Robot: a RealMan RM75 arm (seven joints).
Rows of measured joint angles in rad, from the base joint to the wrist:
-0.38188 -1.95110 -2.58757 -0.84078 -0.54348 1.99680 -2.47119
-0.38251 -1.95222 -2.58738 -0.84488 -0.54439 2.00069 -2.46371
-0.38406 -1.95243 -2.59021 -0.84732 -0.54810 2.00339 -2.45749
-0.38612 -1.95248 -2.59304 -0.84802 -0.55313 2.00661 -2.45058
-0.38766 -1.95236 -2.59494 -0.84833 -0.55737 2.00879 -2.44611
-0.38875 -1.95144 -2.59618 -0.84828 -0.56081 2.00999 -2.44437
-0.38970 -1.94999 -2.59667 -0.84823 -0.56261 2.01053 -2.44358
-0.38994 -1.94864 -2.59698 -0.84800 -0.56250 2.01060 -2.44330
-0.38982 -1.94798 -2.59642 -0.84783 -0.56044 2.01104 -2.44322
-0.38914 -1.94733 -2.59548 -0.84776 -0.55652 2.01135 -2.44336
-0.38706 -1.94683 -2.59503 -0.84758 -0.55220 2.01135 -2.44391
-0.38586 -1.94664 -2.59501 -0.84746 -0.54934 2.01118 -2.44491
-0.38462 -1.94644 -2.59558 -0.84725 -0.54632 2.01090 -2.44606
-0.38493 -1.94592 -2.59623 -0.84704 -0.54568 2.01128 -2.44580
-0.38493 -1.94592 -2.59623 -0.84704 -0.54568 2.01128 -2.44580
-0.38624 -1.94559 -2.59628 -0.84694 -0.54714 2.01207 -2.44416
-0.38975 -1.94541 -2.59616 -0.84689 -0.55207 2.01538 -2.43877
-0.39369 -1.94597 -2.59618 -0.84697 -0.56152 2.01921 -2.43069
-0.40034 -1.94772 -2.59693 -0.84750 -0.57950 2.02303 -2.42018
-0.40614 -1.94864 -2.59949 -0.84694 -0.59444 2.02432 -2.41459
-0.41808 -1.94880 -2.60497 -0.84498 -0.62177 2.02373 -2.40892
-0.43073 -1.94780 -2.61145 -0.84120 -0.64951 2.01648 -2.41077
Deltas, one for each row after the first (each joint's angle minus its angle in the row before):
-0.00063 -0.00112 0.00019 -0.00410 -0.00091 0.00389 0.00748
-0.00155 -0.00021 -0.00283 -0.00244 -0.00371 0.00270 0.00622
-0.00206 -0.00005 -0.00283 -0.00070 -0.00503 0.00322 0.00691
-0.00154 0.00012 -0.00190 -0.00031 -0.00424 0.00218 0.00447
-0.00109 0.00092 -0.00124 0.00005 -0.00344 0.00120 0.00174
-0.00095 0.00145 -0.00049 0.00005 -0.00180 0.00054 0.00079
-0.00024 0.00135 -0.00031 0.00023 0.00011 0.00007 0.00028
0.00012 0.00066 0.00056 0.00017 0.00206 0.00044 0.00008
0.00068 0.00065 0.00094 0.00007 0.00392 0.00031 -0.00014
0.00208 0.00050 0.00045 0.00018 0.00432 0.00000 -0.00055
0.00120 0.00019 0.00002 0.00012 0.00286 -0.00017 -0.00100
0.00124 0.00020 -0.00057 0.00021 0.00302 -0.00028 -0.00115
-0.00031 0.00052 -0.00065 0.00021 0.00064 0.00038 0.00026
0.00000 0.00000 0.00000 0.00000 0.00000 0.00000 0.00000
-0.00131 0.00033 -0.00005 0.00010 -0.00146 0.00079 0.00164
-0.00351 0.00018 0.00012 0.00005 -0.00493 0.00331 0.00539
-0.00394 -0.00056 -0.00002 -0.00008 -0.00945 0.00383 0.00808
-0.00665 -0.00175 -0.00075 -0.00053 -0.01798 0.00382 0.01051
-0.00580 -0.00092 -0.00256 0.00056 -0.01494 0.00129 0.00559
-0.01194 -0.00016 -0.00548 0.00196 -0.02733 -0.00059 0.00567
-0.01265 0.00100 -0.00648 0.00378 -0.02774 -0.00725 -0.00185

